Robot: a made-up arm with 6 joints.
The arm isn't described. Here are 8 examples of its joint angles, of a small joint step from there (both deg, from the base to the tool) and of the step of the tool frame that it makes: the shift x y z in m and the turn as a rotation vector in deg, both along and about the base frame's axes.
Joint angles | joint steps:
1: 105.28 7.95 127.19 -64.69 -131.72 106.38 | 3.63 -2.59 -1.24 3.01 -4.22 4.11
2: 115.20 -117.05 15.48 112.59 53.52 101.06 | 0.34 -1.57 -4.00 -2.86 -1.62 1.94
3: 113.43 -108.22 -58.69 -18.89 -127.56 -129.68 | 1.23 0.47 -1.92 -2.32 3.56 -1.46
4: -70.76 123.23 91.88 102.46 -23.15 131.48 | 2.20 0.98 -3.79 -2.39 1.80 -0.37
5: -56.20 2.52 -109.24 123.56 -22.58 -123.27 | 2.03 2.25 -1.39 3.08 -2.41 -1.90
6: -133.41 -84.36 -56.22 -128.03 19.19 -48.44 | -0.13 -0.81 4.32 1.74 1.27 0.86
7: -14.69 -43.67 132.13 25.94 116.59 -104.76 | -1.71 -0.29 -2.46 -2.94 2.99 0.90
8: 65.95 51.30 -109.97 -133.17 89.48 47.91 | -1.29 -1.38 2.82 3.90 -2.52 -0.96
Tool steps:
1: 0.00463 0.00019 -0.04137 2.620 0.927 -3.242
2: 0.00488 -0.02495 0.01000 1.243 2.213 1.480
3: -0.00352 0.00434 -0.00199 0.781 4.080 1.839
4: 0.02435 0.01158 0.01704 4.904 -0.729 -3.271
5: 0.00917 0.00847 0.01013 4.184 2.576 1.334
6: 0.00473 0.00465 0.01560 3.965 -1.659 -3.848
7: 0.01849 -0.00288 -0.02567 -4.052 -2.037 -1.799
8: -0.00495 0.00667 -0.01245 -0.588 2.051 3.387
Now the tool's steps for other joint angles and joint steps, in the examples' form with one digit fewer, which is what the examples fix.
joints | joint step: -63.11 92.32 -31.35 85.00 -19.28 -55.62 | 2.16 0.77 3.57 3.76 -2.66 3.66
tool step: 0.0049 0.0237 -0.0029 -5.20 -1.11 -3.73
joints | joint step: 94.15 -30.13 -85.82 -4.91 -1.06 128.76 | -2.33 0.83 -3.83 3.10 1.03 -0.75
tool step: -0.0056 -0.0149 -0.0003 -1.23 4.03 -5.28
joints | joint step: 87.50 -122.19 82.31 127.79 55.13 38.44 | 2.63 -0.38 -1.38 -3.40 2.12 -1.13
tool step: 0.0066 0.0061 0.0192 4.50 -2.12 -0.40
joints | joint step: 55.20 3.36 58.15 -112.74 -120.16 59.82 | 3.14 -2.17 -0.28 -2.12 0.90 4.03
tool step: -0.0224 -0.0004 -0.0030 0.95 -2.22 -1.74
